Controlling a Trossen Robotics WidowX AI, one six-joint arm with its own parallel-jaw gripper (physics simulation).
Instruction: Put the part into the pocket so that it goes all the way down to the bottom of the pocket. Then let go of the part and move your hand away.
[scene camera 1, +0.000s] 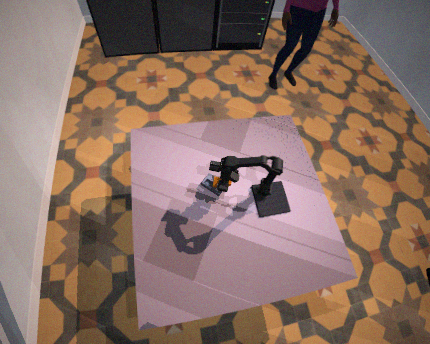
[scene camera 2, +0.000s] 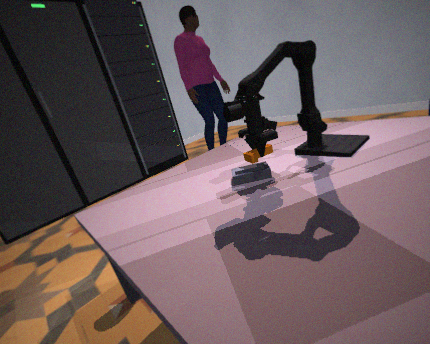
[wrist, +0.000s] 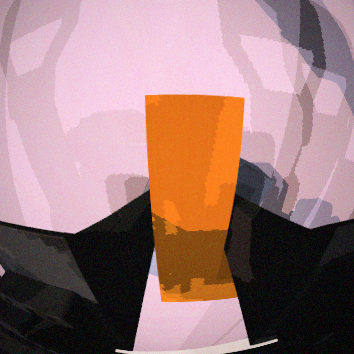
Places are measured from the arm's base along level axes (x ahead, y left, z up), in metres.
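Pixels of known places: gripper, fingertip midpoint: (scene camera 1: 223, 182) (scene camera 2: 259, 156) (wrist: 186, 195); arm's base, origin of the base link: (scene camera 1: 263, 191) (scene camera 2: 314, 144).
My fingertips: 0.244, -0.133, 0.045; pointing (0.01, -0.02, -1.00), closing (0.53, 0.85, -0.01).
Note:
For each thing: its top centre in the pictures, then the offset to it from my fingertips, as dx, dy, dz. "spot": a spot on its surface instead. Level surfaces: height alone.
- orange part, middle of its top: (wrist: 225, 240) (scene camera 2: 259, 149) (scene camera 1: 222, 182) +0.012, +0.011, +0.031
- grey block with the pocket, middle of its top: (scene camera 2: 249, 168) (scene camera 1: 214, 183) +0.048, -0.026, -0.032
- block, surface spot: (wrist: 256, 181) spot: +0.035, +0.043, -0.032
- pink table top, its level: dz -0.068
The orange part (scene camera 1: 215, 180) (scene camera 2: 251, 156) (wrist: 192, 155) is off the table, held between the fingers of my gripper (scene camera 1: 223, 186) (scene camera 2: 261, 151) (wrist: 186, 195), which is shut on it. In the wrist view it runs lengthwise between the black fingers. The grey block with the pocket (scene camera 1: 206, 184) (scene camera 2: 251, 176) stands on the table below the part, with a small gap between them in the second scene view. In the wrist view a dark bluish piece of the block (wrist: 256, 181) shows behind the right finger. The part and gripper hide much of the pocket opening.
The pink table top (scene camera 1: 240, 250) (scene camera 2: 165, 235) carries the arm's black base plate (scene camera 1: 272, 202) (scene camera 2: 340, 144), to the right of the block in both scene views. Shadows of the arm fall across the table. Dark cabinets (scene camera 1: 185, 25) (scene camera 2: 45, 100) and a person (scene camera 1: 300, 35) (scene camera 2: 194, 65) stand beyond the table.

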